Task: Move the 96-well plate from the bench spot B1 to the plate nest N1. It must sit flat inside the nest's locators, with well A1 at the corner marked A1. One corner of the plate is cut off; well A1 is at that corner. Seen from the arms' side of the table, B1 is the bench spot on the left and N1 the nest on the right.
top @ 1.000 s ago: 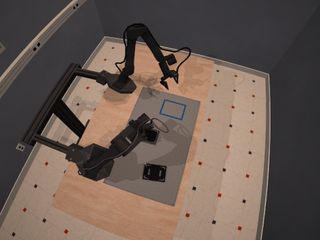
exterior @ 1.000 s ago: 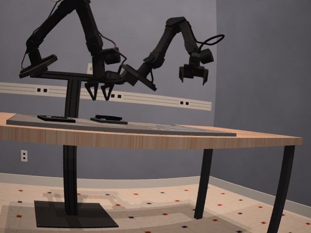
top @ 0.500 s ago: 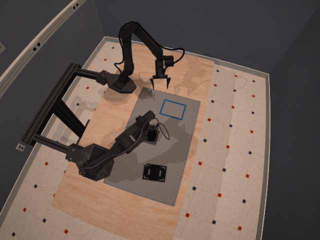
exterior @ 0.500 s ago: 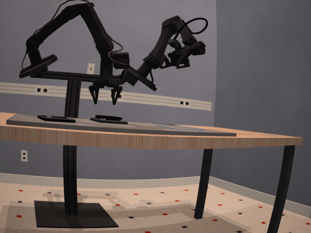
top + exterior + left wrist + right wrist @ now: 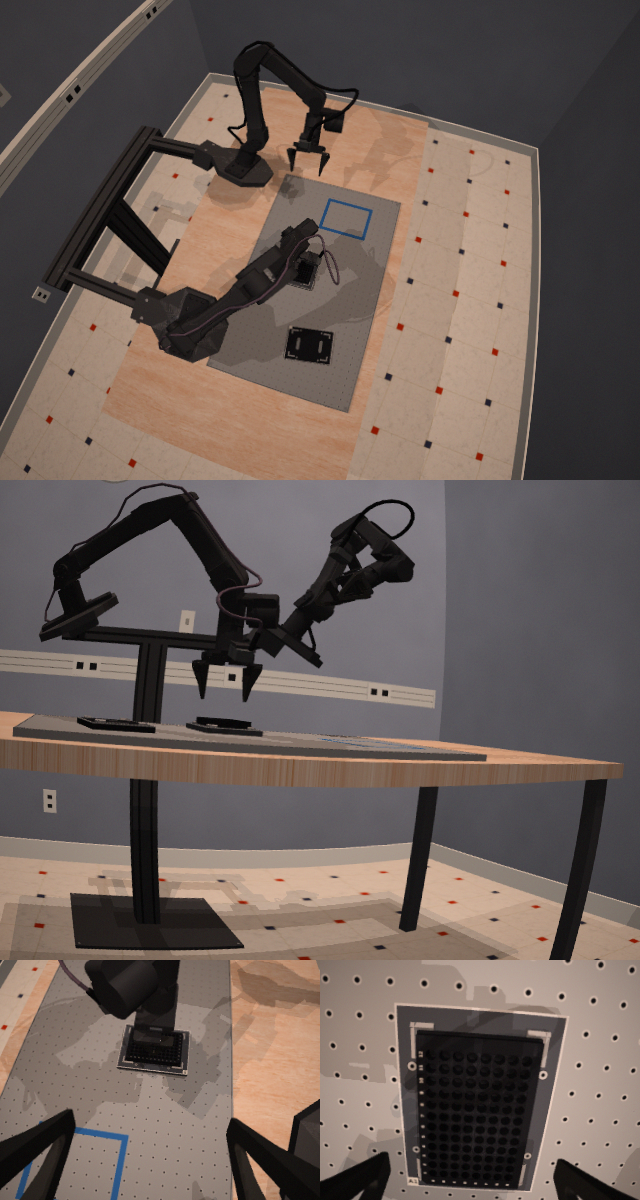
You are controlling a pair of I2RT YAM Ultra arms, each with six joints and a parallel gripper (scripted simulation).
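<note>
My right gripper is now 50 mm above the 96-well plate. The rest, counted from my right hand: A1 label (30 mm ahead, 220 mm to the right, 60 mm below); black plate nest (110 mm ahead, 270 mm to the right, 70 mm below).
</note>
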